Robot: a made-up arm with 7 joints.
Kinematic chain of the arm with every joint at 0, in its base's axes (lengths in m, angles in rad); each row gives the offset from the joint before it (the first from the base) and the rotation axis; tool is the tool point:
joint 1: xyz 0.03 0 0.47 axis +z
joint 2: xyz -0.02 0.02 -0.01 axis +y
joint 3: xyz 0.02 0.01 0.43 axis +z
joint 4: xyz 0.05 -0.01 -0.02 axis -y
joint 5: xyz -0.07 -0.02 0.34 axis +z
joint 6: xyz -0.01 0.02 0 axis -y
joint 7: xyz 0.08 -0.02 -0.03 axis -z
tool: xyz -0.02 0 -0.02
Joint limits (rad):
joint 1: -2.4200..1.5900
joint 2: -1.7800..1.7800
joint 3: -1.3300..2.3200
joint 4: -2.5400..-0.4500
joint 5: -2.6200..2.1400
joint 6: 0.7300..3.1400
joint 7: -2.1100..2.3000
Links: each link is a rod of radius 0.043 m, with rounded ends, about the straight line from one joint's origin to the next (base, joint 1, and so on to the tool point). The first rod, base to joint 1, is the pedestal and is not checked.
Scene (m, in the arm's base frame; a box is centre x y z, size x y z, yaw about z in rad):
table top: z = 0
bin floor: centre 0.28 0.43 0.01 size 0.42 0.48 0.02 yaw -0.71
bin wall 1: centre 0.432 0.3 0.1 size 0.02 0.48 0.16 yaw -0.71
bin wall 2: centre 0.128 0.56 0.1 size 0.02 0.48 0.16 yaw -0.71
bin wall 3: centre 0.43 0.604 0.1 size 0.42 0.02 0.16 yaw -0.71
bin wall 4: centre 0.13 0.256 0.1 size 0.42 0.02 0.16 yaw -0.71
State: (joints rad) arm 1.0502 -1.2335 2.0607 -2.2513 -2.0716 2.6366 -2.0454
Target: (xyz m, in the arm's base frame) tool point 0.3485 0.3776 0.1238
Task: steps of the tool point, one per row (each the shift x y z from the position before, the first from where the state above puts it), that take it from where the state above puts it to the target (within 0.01 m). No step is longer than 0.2 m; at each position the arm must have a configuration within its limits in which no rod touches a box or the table.
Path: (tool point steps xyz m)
1: -0.0348 0.1381 0.0299
2: 0.0061 0.1453 0.0373
3: 0.0481 0.1393 0.0431
4: 0.0861 0.1204 0.0472
5: 0.1161 0.0909 0.0488
6: 0.1527 0.0336 -0.1105
7: 0.1620 -0.0273 -0.1088
8: 0.1436 -0.0884 -0.1011
9: 0.0996 -0.1365 -0.0883

